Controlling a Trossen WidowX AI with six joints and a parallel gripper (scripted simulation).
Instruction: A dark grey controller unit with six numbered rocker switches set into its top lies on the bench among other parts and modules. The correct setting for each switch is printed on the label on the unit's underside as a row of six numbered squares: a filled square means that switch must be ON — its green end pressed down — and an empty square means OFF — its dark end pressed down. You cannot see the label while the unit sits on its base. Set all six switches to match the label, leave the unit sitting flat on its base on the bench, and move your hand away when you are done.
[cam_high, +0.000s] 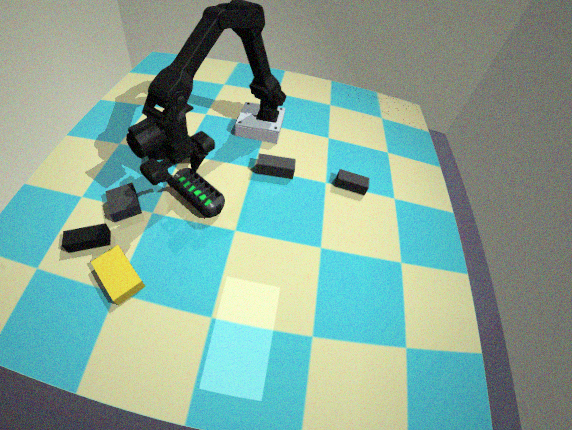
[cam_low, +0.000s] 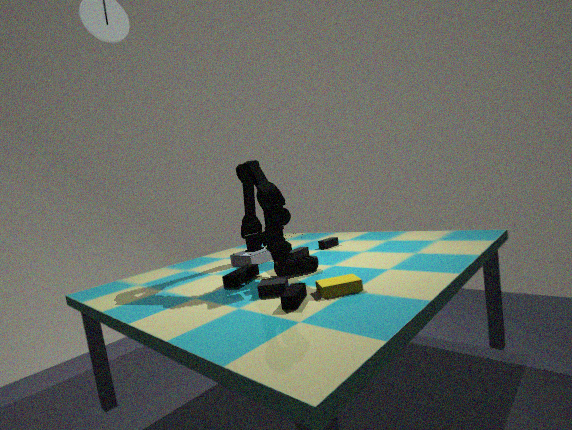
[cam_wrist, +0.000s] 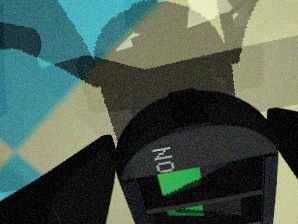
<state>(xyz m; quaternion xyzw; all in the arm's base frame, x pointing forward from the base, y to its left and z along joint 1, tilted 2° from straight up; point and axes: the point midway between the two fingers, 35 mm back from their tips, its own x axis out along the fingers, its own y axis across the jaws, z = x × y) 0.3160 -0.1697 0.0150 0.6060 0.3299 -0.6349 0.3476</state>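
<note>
The long dark block is 12 cm behind my gripper tip, 7 cm to the right of it and 1 cm below it. Also, from my gripper tip: yellow block (28 cm ahead, 6 cm to the right, 1 cm below).
</note>
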